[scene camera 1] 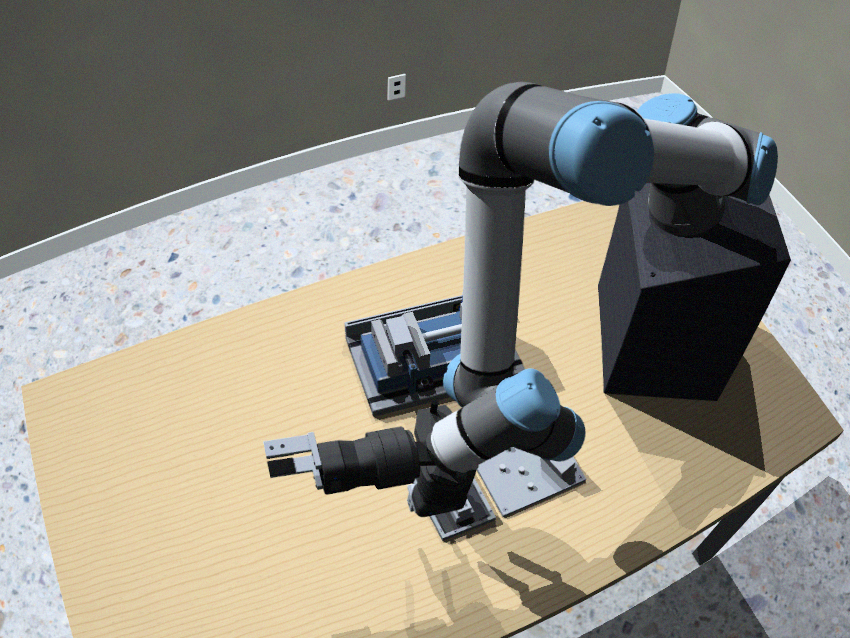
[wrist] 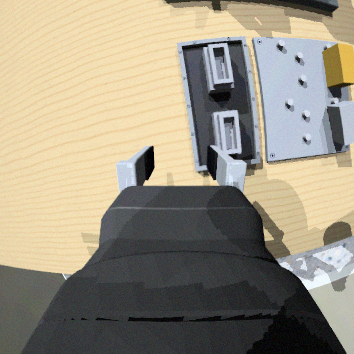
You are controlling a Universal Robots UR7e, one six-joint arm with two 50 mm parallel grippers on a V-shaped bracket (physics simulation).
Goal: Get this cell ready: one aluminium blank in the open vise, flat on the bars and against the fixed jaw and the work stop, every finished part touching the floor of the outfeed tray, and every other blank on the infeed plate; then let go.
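Frame: origin at the arm's base, x ahead, y left, z up, level; metres.
Seen in the pictures: hand, its tool point: [wrist: 180, 160]; arm's base, origin of its link: [scene camera 1: 687, 206].
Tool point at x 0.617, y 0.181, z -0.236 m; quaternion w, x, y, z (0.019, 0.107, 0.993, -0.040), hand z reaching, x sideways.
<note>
Pixels of each thing's top centre, then the offset from my tool point to it.
- infeed plate, centre of its top: [scene camera 1: 522, 455] [wrist: 310, 95] dz -0.109, dx -0.217, dy -0.045 m
- vise, centre of its top: [scene camera 1: 437, 325] dz -0.018, dx -0.183, dy -0.314 m
- yellow block, centre of its top: [wrist: 348, 62] dz -0.073, dx -0.271, dy -0.087 m
My downward gripper [wrist: 181, 162] is open and empty, above the table beside the outfeed tray [scene camera 1: 470, 530] [wrist: 253, 107]; the scene view hides its fingertips. The bracket's other gripper [scene camera 1: 268, 458] points sideways, open and empty. Two pocketed finished parts lie in the tray, an upper one [wrist: 218, 65] and a lower one [wrist: 228, 131]; contact with its floor cannot be judged. A grey blank [scene camera 1: 564, 466] [wrist: 344, 125] stands on the infeed plate [scene camera 1: 508, 491] [wrist: 280, 135]. A grey blank [scene camera 1: 400, 329] sits between the jaws of the vise [scene camera 1: 371, 363]; its seating and stop contact are unclear.
Several pegs rise from the infeed plate. A yellow block [wrist: 338, 65] stands at its edge, cut by the wrist view's border. The arm hides the vise's right part. The black robot pedestal [scene camera 1: 686, 329] stands at the table's right.
</note>
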